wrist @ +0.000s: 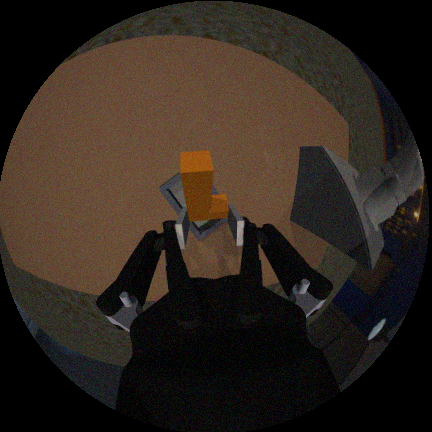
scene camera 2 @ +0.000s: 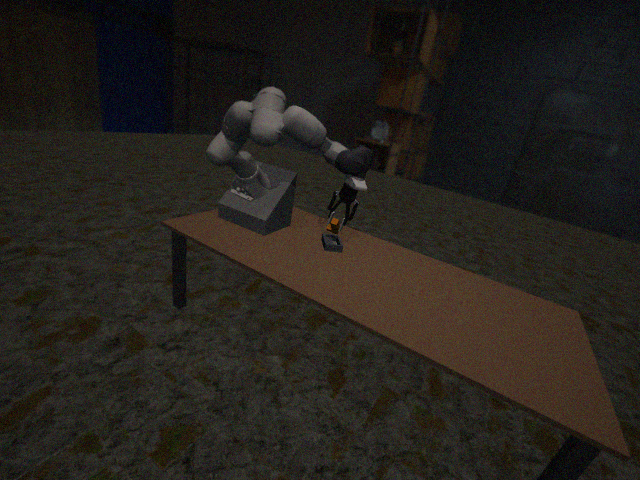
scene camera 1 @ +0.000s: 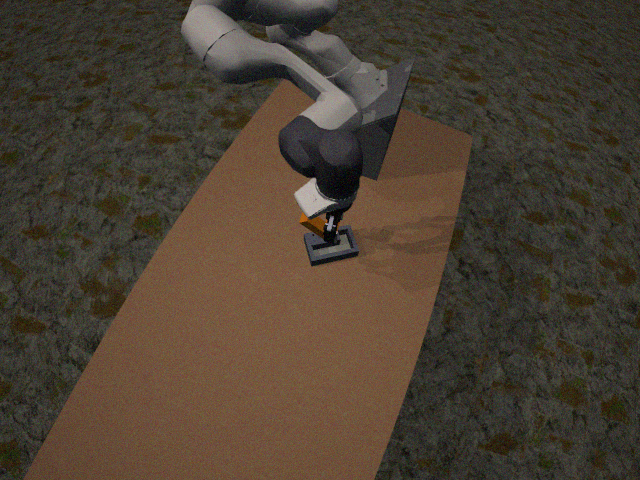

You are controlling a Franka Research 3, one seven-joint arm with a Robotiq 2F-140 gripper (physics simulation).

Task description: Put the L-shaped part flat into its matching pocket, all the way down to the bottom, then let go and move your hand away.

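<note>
The orange L-shaped part (scene camera 1: 312, 225) (scene camera 2: 333, 224) (wrist: 198, 192) is off the table, tilted, with the far end of its long leg appearing raised toward the wrist camera. My gripper (scene camera 1: 329, 236) (scene camera 2: 336, 222) (wrist: 208, 214) is shut on the part near its short-leg end, with one finger pad on each side. The grey pocket block (scene camera 1: 336, 257) (scene camera 2: 333, 249) (wrist: 171, 202) lies on the table below the held part. The part hides some of the block in the wrist view, and the gripper covers some of it in scene camera 1. The pocket's pale floor shows in part.
The brown table (scene camera 1: 222, 330) (scene camera 2: 439, 310) (wrist: 115, 125) carries the block and the arm's grey wedge-shaped base (scene camera 1: 373, 149) (scene camera 2: 281, 209) (wrist: 325, 200). The base stands behind the block. A wooden shelf unit (scene camera 2: 428, 43) is in the dark background.
</note>
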